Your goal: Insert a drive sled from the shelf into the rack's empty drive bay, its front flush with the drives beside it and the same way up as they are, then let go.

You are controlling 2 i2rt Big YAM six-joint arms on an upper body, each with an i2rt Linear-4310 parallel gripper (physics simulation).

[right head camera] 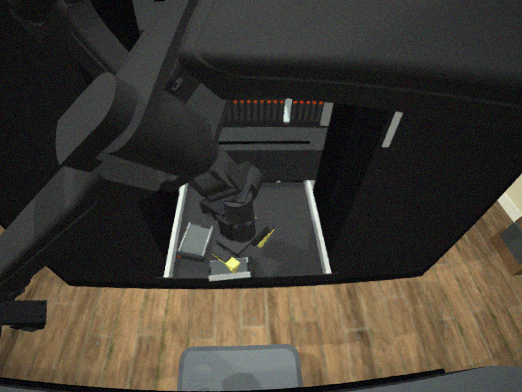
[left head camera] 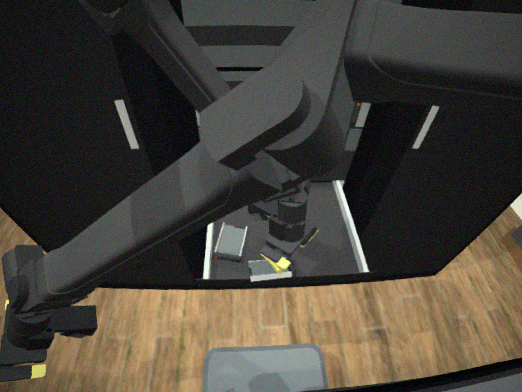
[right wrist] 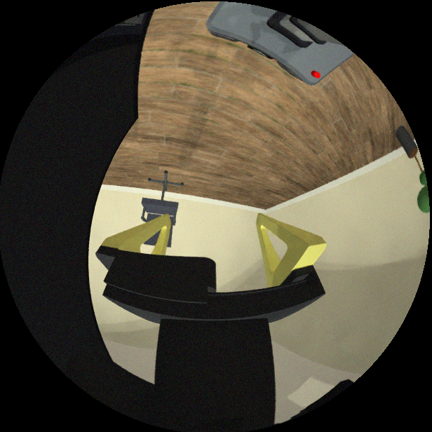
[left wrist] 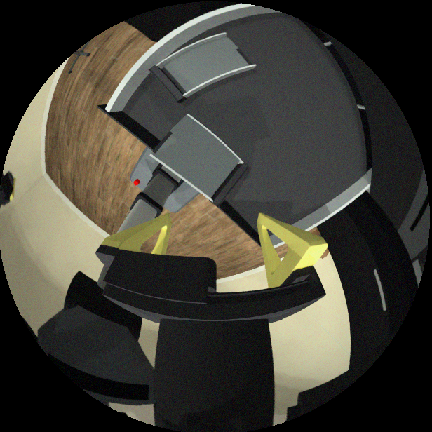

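Two grey drive sleds lie flat on the dark shelf (left head camera: 325,255) (right head camera: 295,210) (left wrist: 300,100). One sled (left head camera: 231,241) (right head camera: 196,241) (left wrist: 207,65) is at the shelf's left side in the head views; the other sled (left head camera: 257,269) (right head camera: 219,267) (left wrist: 200,155) is at its front edge. My left gripper (left head camera: 295,250) (right head camera: 248,251) (left wrist: 213,217) is open and empty above the shelf, one yellow finger overlapping the front-edge sled in the head views. My right gripper (left head camera: 22,337) (right wrist: 213,217) is open and empty, outside the rack. A pale upright slot (right head camera: 287,111) interrupts the drive row (right head camera: 307,112); the arm hides part of the row.
Black rack side panels (left head camera: 425,200) (right head camera: 400,215) flank the shelf. Pale rails (left head camera: 350,225) (right head camera: 317,225) run along the shelf's sides. My arms cross in front of the rack in the left head view. A grey rounded base (left head camera: 265,365) (right head camera: 240,367) (right wrist: 280,45) is at the front.
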